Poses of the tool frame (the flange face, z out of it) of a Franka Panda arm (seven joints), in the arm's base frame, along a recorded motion.
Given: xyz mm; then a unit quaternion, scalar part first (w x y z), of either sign.
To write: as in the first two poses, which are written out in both.
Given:
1: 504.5, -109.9, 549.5, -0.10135, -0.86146, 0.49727, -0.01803
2: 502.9, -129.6, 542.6, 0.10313, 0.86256, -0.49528, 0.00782
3: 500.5, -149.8, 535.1, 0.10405, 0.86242, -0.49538, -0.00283
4: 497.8, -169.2, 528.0, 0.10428, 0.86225, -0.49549, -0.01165
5: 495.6, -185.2, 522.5, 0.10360, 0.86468, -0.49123, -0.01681
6: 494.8, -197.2, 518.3, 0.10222, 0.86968, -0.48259, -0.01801
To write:
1: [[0.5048, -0.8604, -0.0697, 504.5], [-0.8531, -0.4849, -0.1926, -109.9], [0.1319, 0.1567, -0.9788, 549.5], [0, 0, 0, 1]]
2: [[0.5093, -0.8560, -0.0887, 502.9], [-0.8528, -0.4881, -0.1857, -129.6], [0.1156, 0.1702, -0.9786, 542.6], [0, 0, 0, 1]]
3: [[0.5092, -0.8539, -0.1080, 500.5], [-0.8550, -0.4875, -0.1767, -149.8], [0.0982, 0.1823, -0.9783, 535.1], [0, 0, 0, 1]]
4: [[0.5087, -0.8520, -0.1234, 497.8], [-0.8569, -0.4872, -0.1683, -169.2], [0.0832, 0.1914, -0.9780, 528.0], [0, 0, 0, 1]]
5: [[0.5168, -0.8460, -0.1309, 495.6], [-0.8530, -0.4959, -0.1626, -185.2], [0.0727, 0.1957, -0.9780, 522.5], [0, 0, 0, 1]]
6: [[0.5336, -0.8357, -0.1300, 494.8], [-0.8431, -0.5133, -0.1604, -197.2], [0.0673, 0.1952, -0.9785, 518.3], [0, 0, 0, 1]]
